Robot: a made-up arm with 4 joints.
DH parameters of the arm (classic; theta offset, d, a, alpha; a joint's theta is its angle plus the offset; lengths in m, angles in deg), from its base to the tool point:
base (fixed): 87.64 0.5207 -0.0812 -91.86
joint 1: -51.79 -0.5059 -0.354 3
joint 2: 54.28 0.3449 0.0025 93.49
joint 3: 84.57 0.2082 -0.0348 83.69
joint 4: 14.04 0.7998 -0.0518 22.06
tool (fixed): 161.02 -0.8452 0 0
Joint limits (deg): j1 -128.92..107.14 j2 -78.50..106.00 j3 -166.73..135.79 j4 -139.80..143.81
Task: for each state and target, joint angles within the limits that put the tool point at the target. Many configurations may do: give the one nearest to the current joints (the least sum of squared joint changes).
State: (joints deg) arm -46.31 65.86 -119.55 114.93
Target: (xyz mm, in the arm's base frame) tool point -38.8 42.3 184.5
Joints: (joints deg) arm -83.49 56.88 -153.81 114.78
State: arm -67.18 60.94 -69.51 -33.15
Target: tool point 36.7 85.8 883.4
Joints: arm -118.54 79.63 -42.18 -63.11
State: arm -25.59 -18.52 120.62 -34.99
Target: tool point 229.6 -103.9 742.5
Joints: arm 7.03 21.98 129.26 -37.75
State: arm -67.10 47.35 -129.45 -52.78
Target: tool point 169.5 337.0 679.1
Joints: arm -70.21 94.09 -127.07 -30.79
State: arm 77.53 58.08 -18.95 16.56
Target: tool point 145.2 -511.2 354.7
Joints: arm 106.97 98.62 -21.63 -29.55
